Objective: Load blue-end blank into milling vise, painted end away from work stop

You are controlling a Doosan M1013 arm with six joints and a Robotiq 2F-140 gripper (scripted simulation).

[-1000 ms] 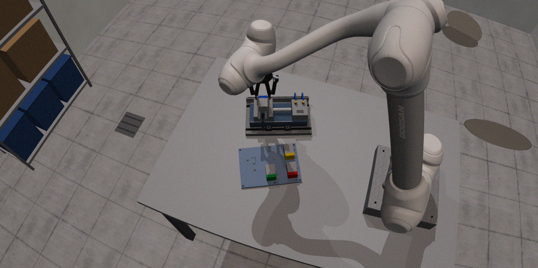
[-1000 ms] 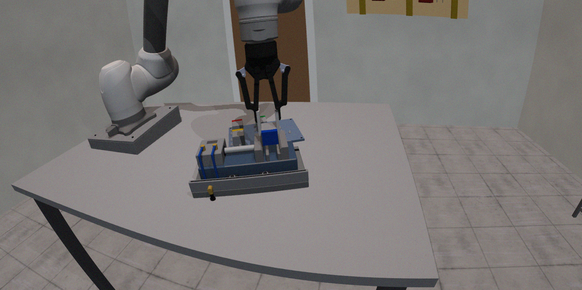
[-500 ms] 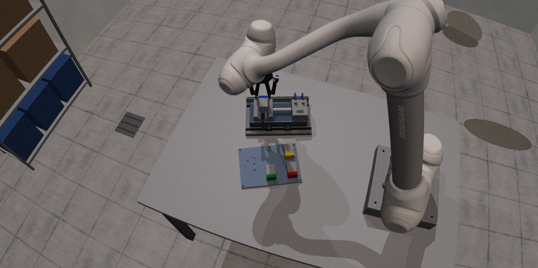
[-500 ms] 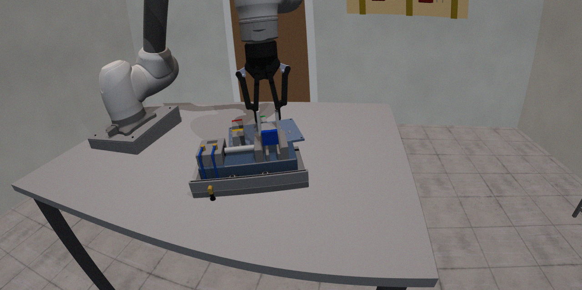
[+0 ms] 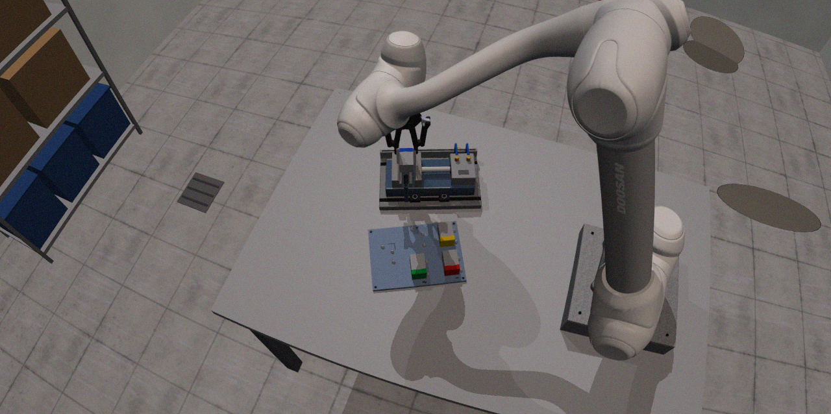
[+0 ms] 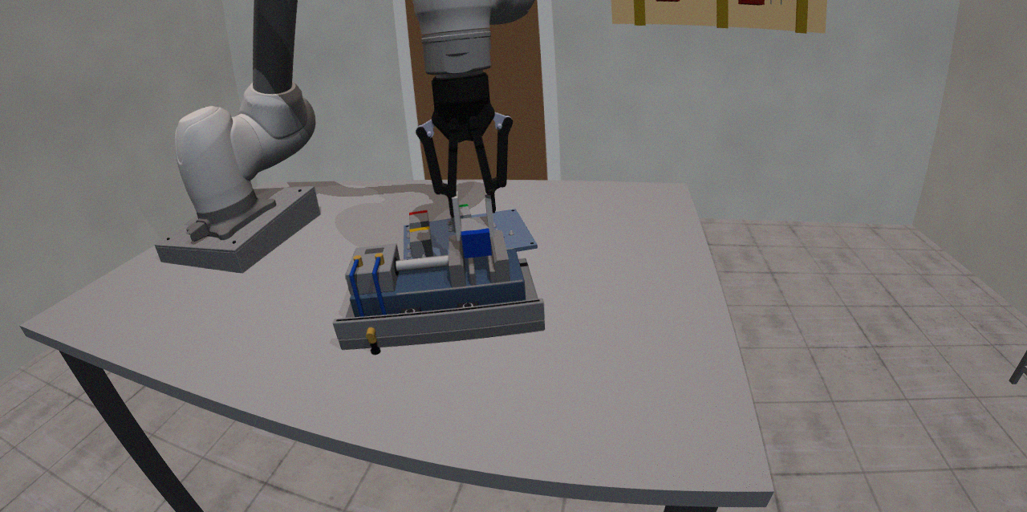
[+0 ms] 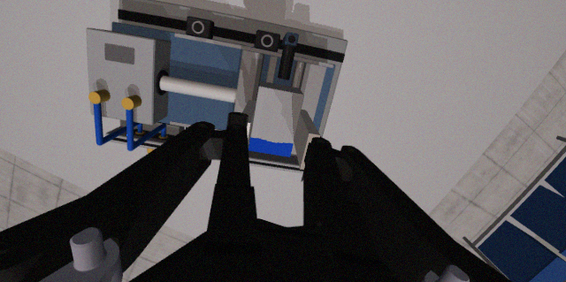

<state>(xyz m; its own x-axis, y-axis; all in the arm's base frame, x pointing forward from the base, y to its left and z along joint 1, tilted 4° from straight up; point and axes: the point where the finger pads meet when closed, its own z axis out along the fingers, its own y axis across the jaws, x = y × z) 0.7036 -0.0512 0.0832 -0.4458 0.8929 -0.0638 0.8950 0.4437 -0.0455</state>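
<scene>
Now: the blue-ended blank 3 cm below my hand. The rest, counted from my hand: black work stop rod 2 cm behind, 5 cm to the left, 6 cm below; moving jaw 3 cm behind, 1 cm to the right, 7 cm below; fixed jaw 3 cm ahead, 2 cm to the left, 7 cm below.
</scene>
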